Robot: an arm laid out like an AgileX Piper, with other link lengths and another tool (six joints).
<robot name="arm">
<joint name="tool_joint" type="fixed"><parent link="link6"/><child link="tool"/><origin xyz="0.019 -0.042 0.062" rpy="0.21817 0 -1.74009"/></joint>
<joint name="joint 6" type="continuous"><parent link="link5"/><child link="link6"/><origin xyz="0 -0.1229 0" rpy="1.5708 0 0"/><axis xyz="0 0 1"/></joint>
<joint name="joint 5" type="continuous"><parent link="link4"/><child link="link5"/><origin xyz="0 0 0" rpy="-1.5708 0 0"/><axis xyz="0 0 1"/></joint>
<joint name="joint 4" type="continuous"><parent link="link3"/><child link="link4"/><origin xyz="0.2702 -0.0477 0" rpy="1.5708 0 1.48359"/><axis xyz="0 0 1"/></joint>
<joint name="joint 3" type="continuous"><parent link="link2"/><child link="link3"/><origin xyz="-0.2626 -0.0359 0" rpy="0 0 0"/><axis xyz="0 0 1"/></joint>
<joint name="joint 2" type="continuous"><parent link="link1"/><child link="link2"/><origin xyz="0 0 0" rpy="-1.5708 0 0"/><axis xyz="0 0 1"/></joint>
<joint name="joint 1" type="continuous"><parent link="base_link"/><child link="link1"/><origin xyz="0 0 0.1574" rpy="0 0 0"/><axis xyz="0 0 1"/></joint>
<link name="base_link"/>
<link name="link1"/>
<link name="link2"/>
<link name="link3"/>
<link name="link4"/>
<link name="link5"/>
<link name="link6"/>
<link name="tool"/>
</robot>
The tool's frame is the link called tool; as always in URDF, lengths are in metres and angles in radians. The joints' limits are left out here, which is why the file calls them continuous.
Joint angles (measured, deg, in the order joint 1, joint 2, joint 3, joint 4, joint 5, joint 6), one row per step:
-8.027, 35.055, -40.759, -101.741, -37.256, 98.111
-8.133, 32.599, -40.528, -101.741, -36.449, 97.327
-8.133, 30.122, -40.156, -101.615, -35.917, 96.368
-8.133, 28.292, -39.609, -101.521, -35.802, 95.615
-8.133, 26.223, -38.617, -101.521, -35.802, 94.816
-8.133, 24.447, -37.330, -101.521, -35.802, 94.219
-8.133, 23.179, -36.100, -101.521, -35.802, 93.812
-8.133, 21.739, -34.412, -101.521, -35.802, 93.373
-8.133, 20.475, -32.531, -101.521, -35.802, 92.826
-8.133, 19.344, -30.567, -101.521, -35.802, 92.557
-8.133, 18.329, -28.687, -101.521, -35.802, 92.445
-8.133, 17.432, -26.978, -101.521, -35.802, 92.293
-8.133, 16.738, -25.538, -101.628, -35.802, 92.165
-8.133, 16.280, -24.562, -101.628, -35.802, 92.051
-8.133, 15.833, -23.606, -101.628, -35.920, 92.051
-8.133, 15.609, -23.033, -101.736, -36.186, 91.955
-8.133, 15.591, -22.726, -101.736, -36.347, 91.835
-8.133, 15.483, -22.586, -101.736, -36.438, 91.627
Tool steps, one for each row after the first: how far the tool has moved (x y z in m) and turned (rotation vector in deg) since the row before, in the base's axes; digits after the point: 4 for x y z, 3 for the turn. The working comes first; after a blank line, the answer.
Tool pose at each row, in the base's axes (x y z in m, rotation vector in deg; the steps are taken from these numbers as rounded here):
0.2530, 0.0393, 0.4036, -76.687, 27.917, -63.471
0.2435, 0.0377, 0.4135, -75.634, 26.111, -66.246
0.2333, 0.0374, 0.4220, -74.674, 24.071, -68.656
0.2260, 0.0381, 0.4258, -74.213, 22.584, -70.044
0.2183, 0.0390, 0.4267, -73.997, 21.135, -71.275
0.2128, 0.0397, 0.4239, -73.998, 20.304, -71.992
0.2097, 0.0401, 0.4196, -74.156, 19.970, -72.291
0.2069, 0.0404, 0.4123, -74.484, 19.836, -72.425
0.2054, 0.0405, 0.4030, -75.061, 19.908, -72.388
0.2046, 0.0406, 0.3923, -75.633, 20.357, -72.019
0.2042, 0.0407, 0.3816, -76.152, 20.947, -71.520
0.2039, 0.0407, 0.3718, -76.657, 21.465, -71.079
0.2038, 0.0406, 0.3632, -77.212, 21.917, -70.709
0.2038, 0.0406, 0.3574, -77.541, 22.232, -70.433
0.2037, 0.0410, 0.3515, -77.854, 22.553, -69.986
0.2036, 0.0417, 0.3476, -78.275, 22.550, -69.625
0.2039, 0.0421, 0.3453, -78.538, 22.579, -69.364
0.2037, 0.0424, 0.3446, -78.682, 22.384, -69.396

-0.0095, -0.0016, 0.0099, -0.868, -2.755, -0.914
-0.0102, -0.0003, 0.0085, -0.917, -2.664, -0.551
-0.0073, 0.0007, 0.0038, -0.732, -1.652, -0.163
-0.0077, 0.0009, 0.0009, -0.858, -1.428, -0.098
-0.0055, 0.0007, -0.0028, -0.596, -0.754, -0.080
-0.0031, 0.0004, -0.0043, -0.364, -0.222, -0.057
-0.0028, 0.0003, -0.0073, -0.352, 0.047, -0.060
-0.0015, 0.0001, -0.0093, -0.395, 0.363, -0.071
-0.0008, 0.0001, -0.0107, -0.119, 0.703, -0.033
-0.0004, 0.0001, -0.0107, 0.023, 0.806, -0.012
-0.0003, 0.0000, -0.0098, -0.019, 0.735, -0.015
-0.0001, -0.0001, -0.0086, -0.112, 0.695, -0.037
0.0000, 0.0000, -0.0058, -0.028, 0.462, -0.008
-0.0001, 0.0004, -0.0059, 0.050, 0.531, 0.112
-0.0001, 0.0007, -0.0039, -0.189, 0.378, 0.225
0.0003, 0.0004, -0.0023, -0.094, 0.268, 0.148
-0.0002, 0.0003, -0.0007, -0.196, -0.042, 0.077

